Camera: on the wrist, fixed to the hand. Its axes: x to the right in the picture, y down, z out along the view.
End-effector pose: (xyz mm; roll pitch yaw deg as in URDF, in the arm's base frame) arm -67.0 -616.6 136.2 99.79 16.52 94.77
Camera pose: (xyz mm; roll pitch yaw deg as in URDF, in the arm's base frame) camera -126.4 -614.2 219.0 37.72 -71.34 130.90
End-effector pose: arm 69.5 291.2 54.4 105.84 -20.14 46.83
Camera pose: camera 1.8 292.3 130.6 -95.63 -68.10 -146.20
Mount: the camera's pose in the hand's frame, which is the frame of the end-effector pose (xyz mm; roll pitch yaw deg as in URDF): -16.5 70.2 -72.0 -17.38 20.66 91.33
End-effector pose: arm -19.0 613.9 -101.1 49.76 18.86 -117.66
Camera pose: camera 76.0 579.1 -89.1 2.89 -27.84 -36.55
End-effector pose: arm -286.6 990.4 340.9 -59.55 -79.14 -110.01
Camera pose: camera -343.0 912.9 306.4 -105.97 11.94 -100.01
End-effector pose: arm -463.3 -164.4 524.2 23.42 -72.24 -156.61
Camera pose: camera -455.1 -262.2 496.8 -90.11 0.35 -63.61
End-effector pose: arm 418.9 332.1 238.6 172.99 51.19 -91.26
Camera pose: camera 356.9 281.4 301.6 107.84 -17.94 -159.79
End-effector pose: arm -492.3 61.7 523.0 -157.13 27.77 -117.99
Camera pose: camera -575.8 102.0 565.2 134.33 1.37 149.88
